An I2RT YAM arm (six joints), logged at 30 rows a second.
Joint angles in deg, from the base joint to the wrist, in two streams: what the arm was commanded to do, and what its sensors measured. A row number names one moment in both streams.
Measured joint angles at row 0: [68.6, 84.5, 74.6, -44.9, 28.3, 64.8]
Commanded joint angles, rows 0 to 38: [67.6, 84.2, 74.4, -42.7, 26.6, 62.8]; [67.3, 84.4, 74.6, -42.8, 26.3, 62.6]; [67.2, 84.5, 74.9, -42.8, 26.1, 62.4]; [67.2, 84.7, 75.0, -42.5, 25.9, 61.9]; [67.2, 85.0, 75.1, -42.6, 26.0, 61.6]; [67.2, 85.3, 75.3, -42.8, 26.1, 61.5]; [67.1, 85.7, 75.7, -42.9, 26.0, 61.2]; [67.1, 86.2, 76.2, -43.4, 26.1, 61.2]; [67.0, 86.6, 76.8, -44.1, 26.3, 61.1]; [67.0, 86.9, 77.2, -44.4, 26.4, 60.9]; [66.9, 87.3, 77.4, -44.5, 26.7, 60.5]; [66.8, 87.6, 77.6, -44.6, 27.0, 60.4]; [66.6, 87.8, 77.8, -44.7, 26.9, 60.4]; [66.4, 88.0, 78.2, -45.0, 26.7, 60.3]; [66.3, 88.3, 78.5, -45.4, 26.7, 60.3]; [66.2, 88.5, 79.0, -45.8, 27.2, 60.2]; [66.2, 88.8, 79.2, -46.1, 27.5, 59.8]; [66.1, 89.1, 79.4, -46.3, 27.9, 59.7]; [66.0, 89.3, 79.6, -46.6, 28.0, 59.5]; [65.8, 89.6, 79.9, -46.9, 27.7, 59.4]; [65.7, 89.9, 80.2, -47.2, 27.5, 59.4]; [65.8, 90.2, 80.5, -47.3, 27.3, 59.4]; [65.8, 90.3, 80.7, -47.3, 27.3, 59.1]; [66.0, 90.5, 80.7, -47.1, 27.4, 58.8]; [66.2, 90.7, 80.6, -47.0, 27.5, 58.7]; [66.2, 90.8, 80.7, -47.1, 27.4, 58.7]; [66.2, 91.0, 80.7, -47.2, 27.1, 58.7]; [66.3, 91.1, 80.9, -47.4, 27.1, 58.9]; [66.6, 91.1, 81.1, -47.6, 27.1, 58.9]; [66.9, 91.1, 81.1, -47.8, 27.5, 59.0]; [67.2, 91.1, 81.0, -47.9, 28.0, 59.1]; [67.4, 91.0, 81.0, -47.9, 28.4, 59.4]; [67.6, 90.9, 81.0, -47.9, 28.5, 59.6]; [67.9, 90.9, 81.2, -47.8, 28.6, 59.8]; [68.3, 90.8, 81.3, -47.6, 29.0, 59.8]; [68.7, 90.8, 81.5, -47.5, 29.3, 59.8]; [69.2, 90.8, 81.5, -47.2, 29.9, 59.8]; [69.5, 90.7, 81.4, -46.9, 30.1, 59.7]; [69.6, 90.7, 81.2, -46.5, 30.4, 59.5]
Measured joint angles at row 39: [69.0, 90.8, 80.9, -47.2, 28.4, 60.0]
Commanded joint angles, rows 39 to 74: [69.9, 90.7, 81.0, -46.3, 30.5, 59.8]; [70.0, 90.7, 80.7, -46.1, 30.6, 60.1]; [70.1, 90.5, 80.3, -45.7, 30.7, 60.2]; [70.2, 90.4, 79.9, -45.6, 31.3, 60.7]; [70.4, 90.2, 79.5, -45.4, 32.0, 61.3]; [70.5, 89.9, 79.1, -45.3, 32.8, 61.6]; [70.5, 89.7, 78.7, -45.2, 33.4, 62.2]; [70.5, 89.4, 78.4, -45.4, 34.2, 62.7]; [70.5, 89.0, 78.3, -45.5, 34.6, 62.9]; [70.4, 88.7, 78.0, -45.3, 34.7, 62.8]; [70.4, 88.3, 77.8, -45.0, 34.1, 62.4]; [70.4, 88.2, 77.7, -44.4, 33.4, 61.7]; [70.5, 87.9, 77.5, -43.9, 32.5, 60.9]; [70.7, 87.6, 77.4, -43.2, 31.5, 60.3]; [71.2, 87.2, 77.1, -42.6, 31.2, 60.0]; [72.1, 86.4, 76.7, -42.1, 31.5, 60.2]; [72.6, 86.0, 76.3, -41.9, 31.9, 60.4]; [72.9, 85.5, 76.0, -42.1, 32.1, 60.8]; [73.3, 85.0, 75.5, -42.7, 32.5, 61.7]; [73.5, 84.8, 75.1, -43.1, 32.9, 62.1]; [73.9, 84.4, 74.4, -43.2, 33.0, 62.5]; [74.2, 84.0, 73.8, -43.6, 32.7, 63.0]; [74.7, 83.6, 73.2, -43.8, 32.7, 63.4]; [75.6, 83.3, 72.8, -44.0, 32.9, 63.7]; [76.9, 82.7, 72.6, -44.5, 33.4, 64.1]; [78.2, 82.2, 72.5, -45.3, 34.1, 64.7]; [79.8, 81.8, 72.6, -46.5, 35.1, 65.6]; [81.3, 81.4, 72.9, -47.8, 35.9, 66.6]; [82.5, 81.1, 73.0, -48.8, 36.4, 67.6]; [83.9, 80.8, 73.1, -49.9, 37.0, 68.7]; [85.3, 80.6, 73.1, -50.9, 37.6, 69.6]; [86.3, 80.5, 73.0, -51.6, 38.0, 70.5]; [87.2, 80.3, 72.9, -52.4, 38.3, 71.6]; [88.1, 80.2, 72.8, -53.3, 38.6, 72.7]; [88.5, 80.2, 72.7, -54.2, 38.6, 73.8]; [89.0, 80.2, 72.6, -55.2, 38.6, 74.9]
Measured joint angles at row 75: [88.1, 80.5, 72.7, -50.8, 35.7, 70.4]
